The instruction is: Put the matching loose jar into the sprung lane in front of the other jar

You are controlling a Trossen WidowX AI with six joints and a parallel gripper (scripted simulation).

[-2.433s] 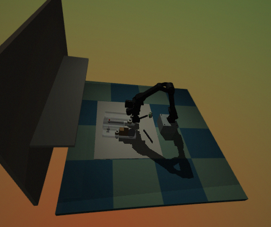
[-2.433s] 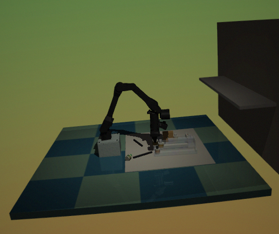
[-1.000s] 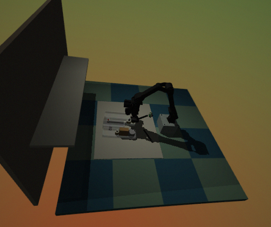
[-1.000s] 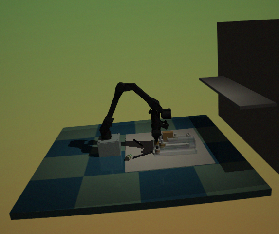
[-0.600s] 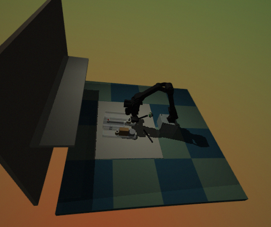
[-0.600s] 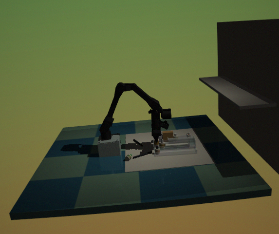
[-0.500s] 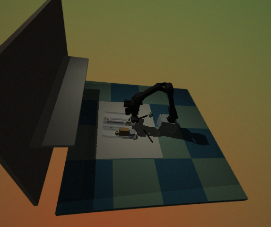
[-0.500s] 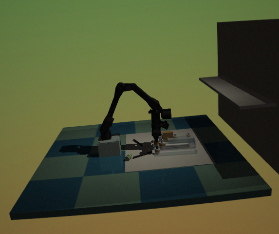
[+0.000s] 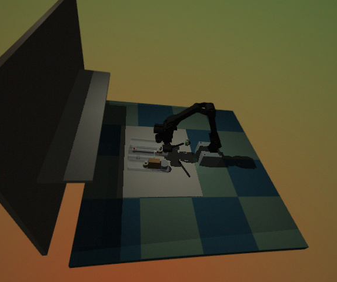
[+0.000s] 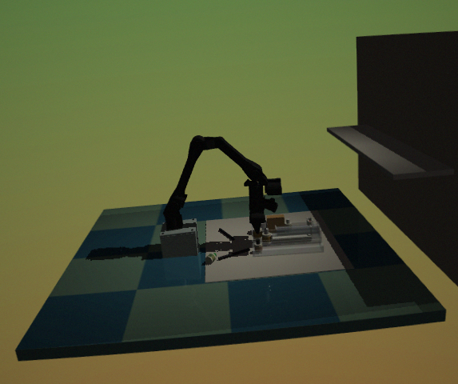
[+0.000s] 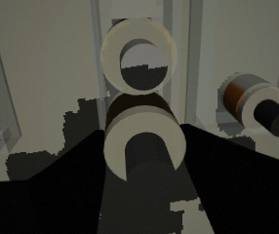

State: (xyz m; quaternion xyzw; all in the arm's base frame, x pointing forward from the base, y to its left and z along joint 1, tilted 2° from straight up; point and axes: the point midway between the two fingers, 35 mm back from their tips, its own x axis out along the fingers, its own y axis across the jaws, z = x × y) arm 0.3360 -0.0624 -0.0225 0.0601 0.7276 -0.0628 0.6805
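Now: gripper tip 150 mm short of the clear lane rack and 40 mm above it. The rest, counted from my gripper tip: wall shelf 510 mm ahead, 30 mm to the right, 310 mm above; brown box 100 mm ahead, 110 mm to the left, 20 mm below.
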